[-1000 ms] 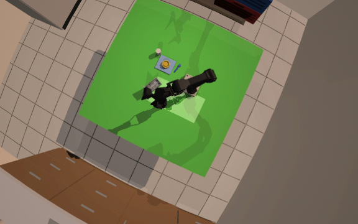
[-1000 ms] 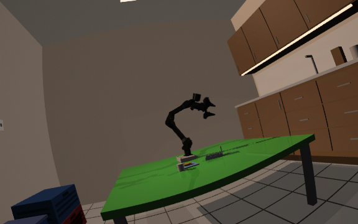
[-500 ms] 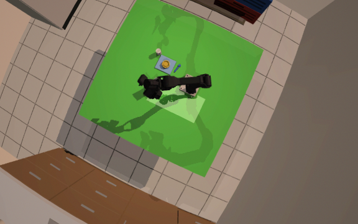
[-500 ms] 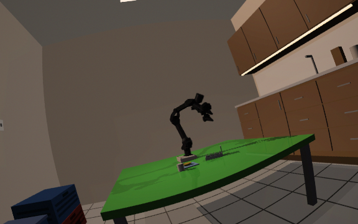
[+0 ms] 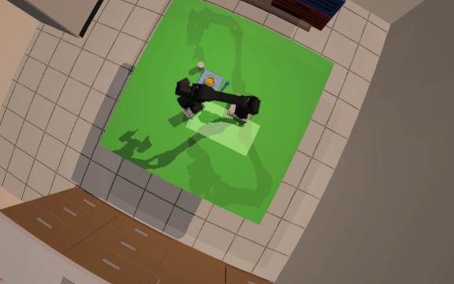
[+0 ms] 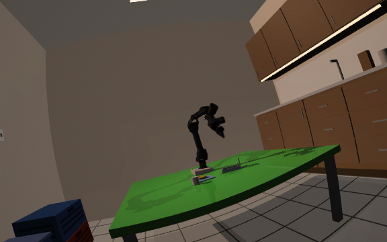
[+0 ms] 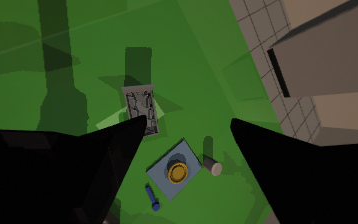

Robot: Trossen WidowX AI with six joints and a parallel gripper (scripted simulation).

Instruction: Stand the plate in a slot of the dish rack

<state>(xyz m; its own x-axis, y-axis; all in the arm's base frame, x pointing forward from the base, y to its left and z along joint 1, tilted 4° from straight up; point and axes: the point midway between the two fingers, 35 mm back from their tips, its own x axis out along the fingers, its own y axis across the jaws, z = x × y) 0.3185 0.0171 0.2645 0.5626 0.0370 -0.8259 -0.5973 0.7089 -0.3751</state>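
My gripper tip is 80 mm past the plate, 190 mm to the left of it and 240 mm above it. Round my gripper tip: dish rack 20 mm behind, 20 mm to the left, 230 mm below; blue-grey mat 70 mm behind, 190 mm to the right, 250 mm below; pale cylinder 10 mm ahead, 280 mm to the right, 230 mm below.
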